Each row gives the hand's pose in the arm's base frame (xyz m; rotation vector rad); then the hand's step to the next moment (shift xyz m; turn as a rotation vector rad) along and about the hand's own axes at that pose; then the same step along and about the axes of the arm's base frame.
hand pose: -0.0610 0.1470 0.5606 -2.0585 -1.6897 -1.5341
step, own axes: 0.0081 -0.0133 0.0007 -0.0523 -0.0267 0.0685
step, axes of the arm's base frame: -0.0106 0.0113 -0.0013 0.0279 0.0145 -0.0846
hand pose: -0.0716 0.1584 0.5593 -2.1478 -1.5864 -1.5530
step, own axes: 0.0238 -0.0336 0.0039 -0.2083 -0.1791 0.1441
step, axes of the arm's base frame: -0.0230 0.0344 -0.0008 -0.0290 0.0209 -0.3081
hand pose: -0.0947 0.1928 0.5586 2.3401 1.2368 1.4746
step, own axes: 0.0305 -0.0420 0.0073 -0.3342 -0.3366 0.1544
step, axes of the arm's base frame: -0.0124 0.0509 -0.0026 -0.1359 0.0423 -0.4781
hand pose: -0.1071 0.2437 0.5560 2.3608 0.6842 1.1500
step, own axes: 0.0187 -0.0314 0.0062 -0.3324 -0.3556 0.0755
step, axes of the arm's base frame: 0.0074 0.0349 -0.0100 -0.2034 0.0708 -0.4430
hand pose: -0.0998 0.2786 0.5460 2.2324 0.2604 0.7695
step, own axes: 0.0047 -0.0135 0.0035 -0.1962 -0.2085 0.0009
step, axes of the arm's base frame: 0.0065 0.0093 -0.0094 -0.1463 0.0666 -0.2369
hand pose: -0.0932 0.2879 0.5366 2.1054 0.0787 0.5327
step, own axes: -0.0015 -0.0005 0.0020 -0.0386 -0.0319 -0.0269
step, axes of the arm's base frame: -0.0005 -0.0017 -0.0019 -0.0410 0.0292 -0.0264
